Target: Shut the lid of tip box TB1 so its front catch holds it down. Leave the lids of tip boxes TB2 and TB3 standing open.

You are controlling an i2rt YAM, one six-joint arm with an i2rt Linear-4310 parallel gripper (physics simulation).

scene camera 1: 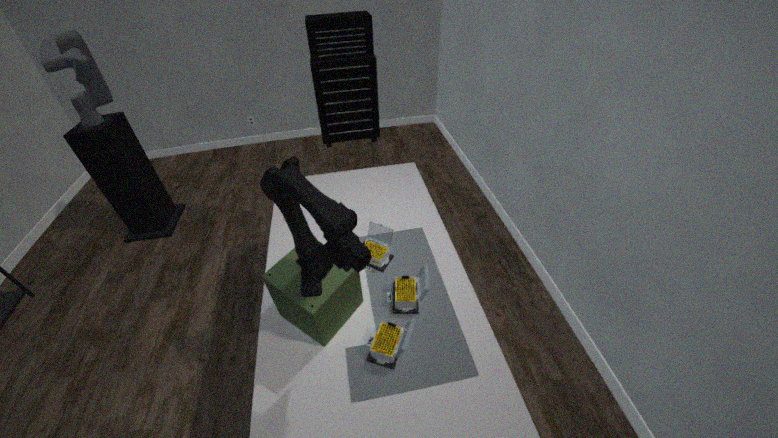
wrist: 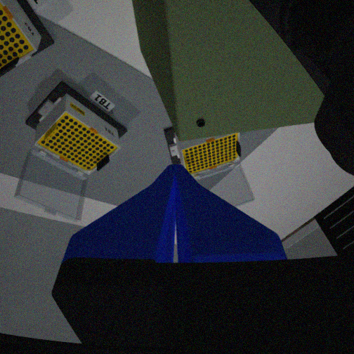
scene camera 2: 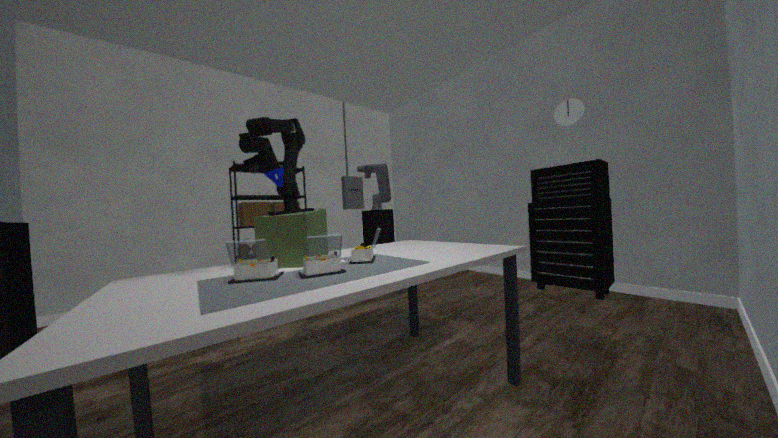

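Pixels of known places: gripper, fingertip midpoint: (scene camera 2: 280, 187); arm's base, origin of the base link: (scene camera 2: 292, 212).
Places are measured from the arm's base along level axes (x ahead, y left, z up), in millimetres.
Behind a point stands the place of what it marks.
Tip box TB1 (scene camera 1: 405, 291) (scene camera 2: 322, 265) {x 385, y -20, z -206 mm} (wrist: 77, 141) is the middle box, a pale box with a yellow tip rack. Its label (wrist: 102, 100) reads TB1 in the wrist view. Its clear lid (scene camera 1: 424, 280) {x 420, y -10, z -140 mm} (scene camera 2: 325, 244) {x 423, y -20, z -128 mm} (wrist: 52, 185) stands open. Another box (scene camera 1: 386, 341) (scene camera 2: 255, 270) {x 276, y -219, z -205 mm} (wrist: 11, 37) and a third box (scene camera 1: 377, 249) (scene camera 2: 362, 254) {x 296, y 203, z -204 mm} (wrist: 211, 152) also have open lids; I cannot read which is TB2 or TB3. My gripper (scene camera 2: 276, 176) {x 126, y -78, z 106 mm} (wrist: 175, 175) is shut and empty, high above the table near the pedestal; its fingertips are hidden in scene camera 1.
The green pedestal (scene camera 1: 337, 312) {x 70, y -96, z -135 mm} (scene camera 2: 280, 239) {x 84, y -82, z -119 mm} (wrist: 230, 70) carries the arm beside the boxes and partly hides the third box in the wrist view. The boxes stand on a grey mat (scene camera 1: 430, 359) {x 379, y -287, z -242 mm} (scene camera 2: 228, 299) {x 450, y -316, z -242 mm} on the white table (scene camera 1: 462, 405) {x 443, y -463, z -245 mm} (scene camera 2: 130, 310) {x 351, y -524, z -245 mm}. A black drawer cabinet (scene camera 1: 345, 81) (scene camera 2: 568, 228) stands beyond the table.
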